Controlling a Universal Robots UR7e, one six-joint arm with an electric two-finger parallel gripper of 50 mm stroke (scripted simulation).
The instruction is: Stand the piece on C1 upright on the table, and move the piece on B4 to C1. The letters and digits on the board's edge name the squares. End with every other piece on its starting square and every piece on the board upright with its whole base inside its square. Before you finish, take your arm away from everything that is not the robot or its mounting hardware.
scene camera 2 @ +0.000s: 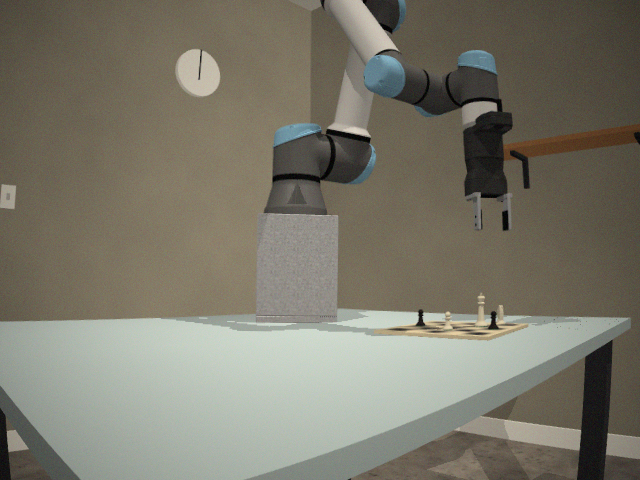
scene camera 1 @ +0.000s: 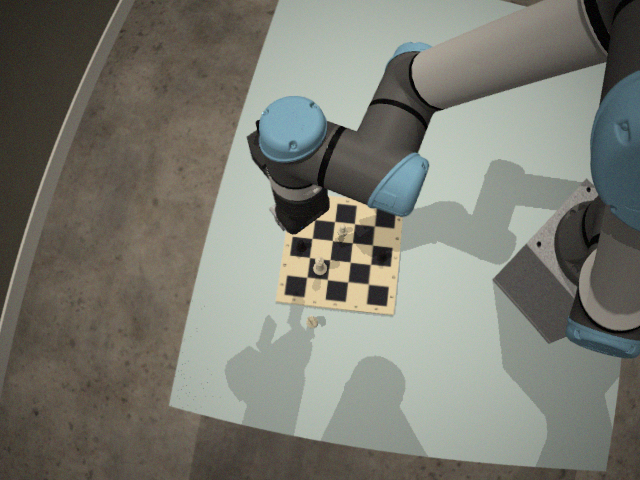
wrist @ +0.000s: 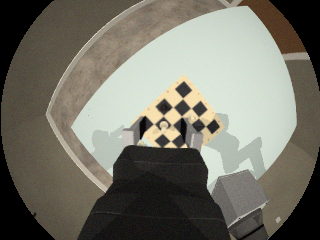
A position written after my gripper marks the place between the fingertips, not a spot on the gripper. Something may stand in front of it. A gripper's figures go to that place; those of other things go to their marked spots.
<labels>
My gripper (scene camera 2: 492, 230): 0.91 m from the lens. A chessboard (scene camera 2: 461, 330): 0.89 m from the lens.
</labels>
